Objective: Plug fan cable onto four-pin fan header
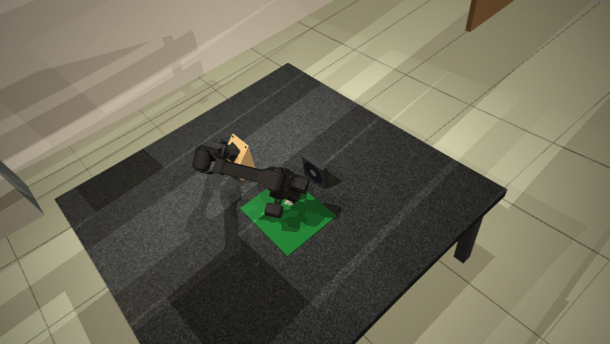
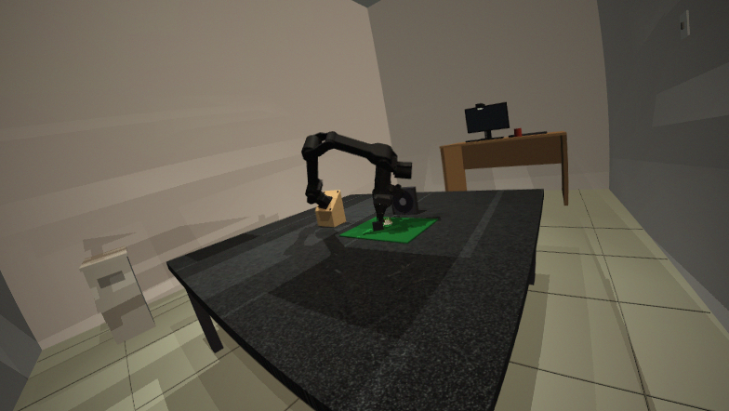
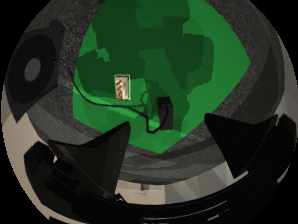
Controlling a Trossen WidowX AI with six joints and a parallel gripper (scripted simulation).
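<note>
My gripper tip is 3 cm above the dark fan plug, 1 cm to the left of it and 1 cm past it. From my gripper tip the other things lie so: black fan (21 cm to the left, 4 cm behind, 1 cm above); green board (6 cm below, 3 cm to the left, 1 cm ahead).
</note>
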